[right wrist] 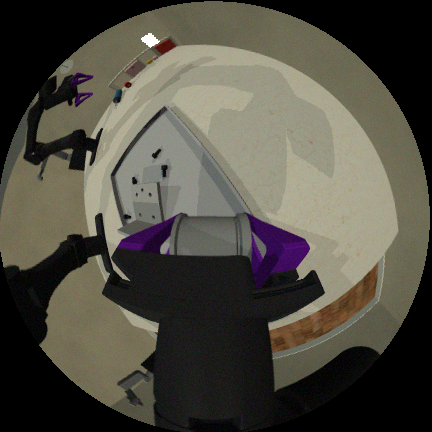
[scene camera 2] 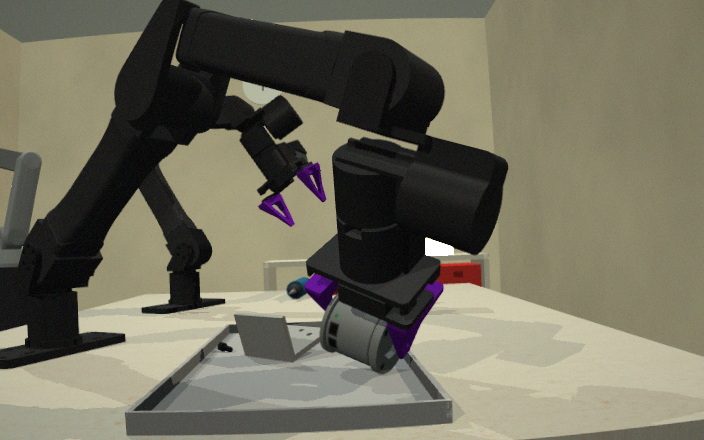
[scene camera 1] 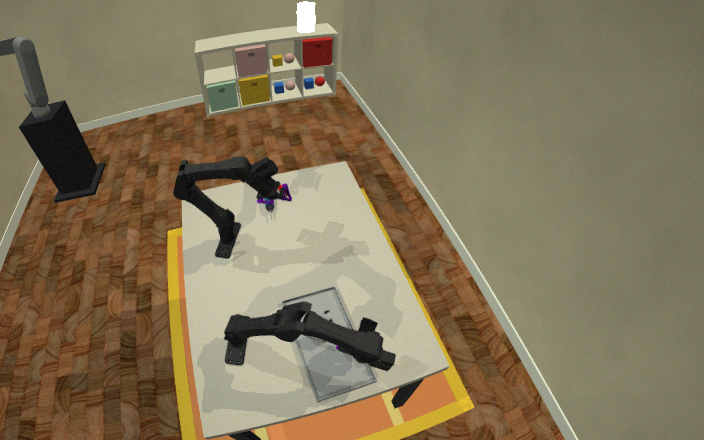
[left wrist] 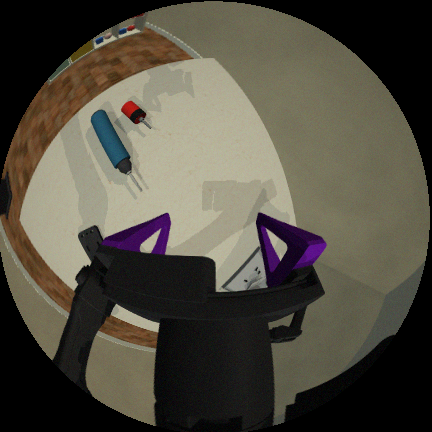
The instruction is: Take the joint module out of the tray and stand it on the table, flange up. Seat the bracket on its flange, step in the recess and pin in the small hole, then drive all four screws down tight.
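Places are measured from the left arm's base along level axes (x left, y back, z up), in millimetres.
Where they show: left gripper, between the fingertips: [scene camera 2: 308,213] [scene camera 1: 282,201] [left wrist: 212,217]; right gripper, between the fingertips: [right wrist: 212,217]; left arm's base, origin of its link: [right wrist: 95,145] [scene camera 2: 185,307] [scene camera 1: 228,239]; right arm's base, origin of its link: [right wrist: 103,243] [scene camera 2: 54,351] [scene camera 1: 238,340].
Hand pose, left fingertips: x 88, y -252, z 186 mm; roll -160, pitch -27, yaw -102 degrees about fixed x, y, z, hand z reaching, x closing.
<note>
Things, the pixels of their top centre, and the offset from my left fingertips. "spot": a spot on its surface instead.
- grey cylindrical joint module, a spot on its surface: [right wrist: 210,235] spot: dx -512, dy -339, dz -120 mm
- tray, centre of its top: [scene camera 2: 299,350] [right wrist: 161,223] [scene camera 1: 326,339] [left wrist: 258,283] dx -501, dy -245, dz -170 mm
- blue driver, a spot on its surface: [scene camera 2: 297,287] spot: dx +101, dy +87, dz -158 mm
- short red tool, centre of its top: [left wrist: 137,112] [right wrist: 125,83] dx +219, dy +54, dz -152 mm
The grey cylindrical joint module [scene camera 2: 355,332] [right wrist: 210,235] lies sideways and tilted between the fingers of my right gripper [scene camera 2: 363,339] [right wrist: 212,217], which is shut on it, low over the tray [scene camera 2: 290,422] [scene camera 1: 346,391] [right wrist: 140,141]. Whether it touches the tray floor is unclear. The grey L-shaped bracket [scene camera 2: 264,337] [right wrist: 148,200] lies in the tray, one plate upright. Several black screws [right wrist: 156,153] [scene camera 2: 224,346] lie in the tray around it. My left gripper [scene camera 1: 276,197] [scene camera 2: 308,213] [left wrist: 212,217] [right wrist: 92,85] is open and empty, high above the table's far part.
A blue driver [left wrist: 110,140] [scene camera 2: 297,287] [right wrist: 118,95] and a short red tool [left wrist: 131,111] [right wrist: 128,85] lie on the table's far part, below and beyond my left gripper. My right arm reaches over the tray in scene camera 1 and hides part of it.
</note>
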